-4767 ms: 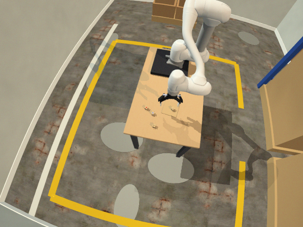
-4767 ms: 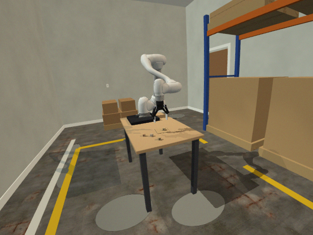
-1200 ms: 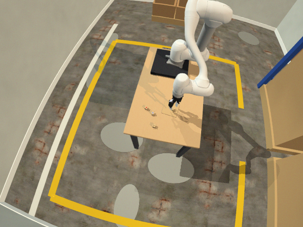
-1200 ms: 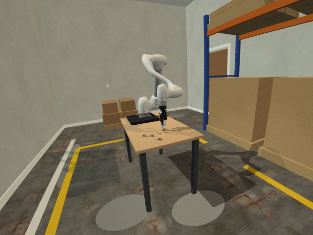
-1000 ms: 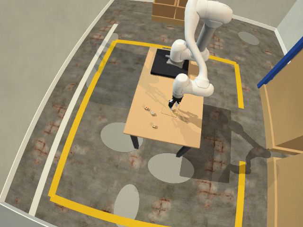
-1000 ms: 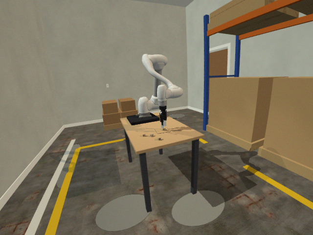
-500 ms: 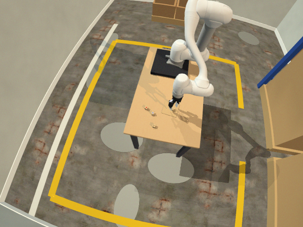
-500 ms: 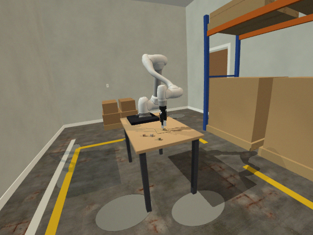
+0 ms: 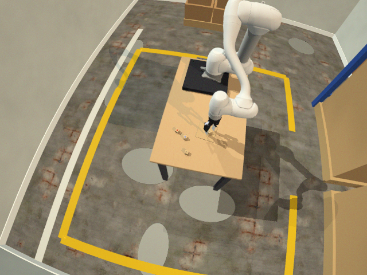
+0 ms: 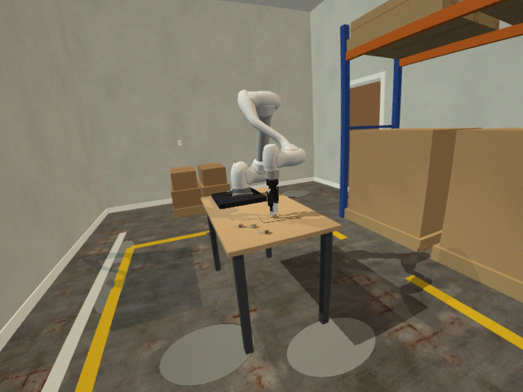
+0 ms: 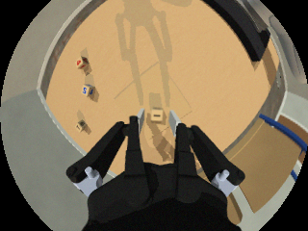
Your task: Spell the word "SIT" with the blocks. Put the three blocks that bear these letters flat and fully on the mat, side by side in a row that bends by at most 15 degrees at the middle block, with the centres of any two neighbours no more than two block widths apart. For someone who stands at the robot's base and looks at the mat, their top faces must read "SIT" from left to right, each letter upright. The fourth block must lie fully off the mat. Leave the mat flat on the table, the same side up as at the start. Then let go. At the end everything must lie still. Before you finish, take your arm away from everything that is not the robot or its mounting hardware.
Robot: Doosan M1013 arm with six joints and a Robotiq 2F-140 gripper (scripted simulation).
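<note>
Right now my hand is 2 cm to the left of the tan mat and 5 cm above it. Also, from my hand: tan block 22 cm ahead, 10 cm to the right, 4 cm below.
</note>
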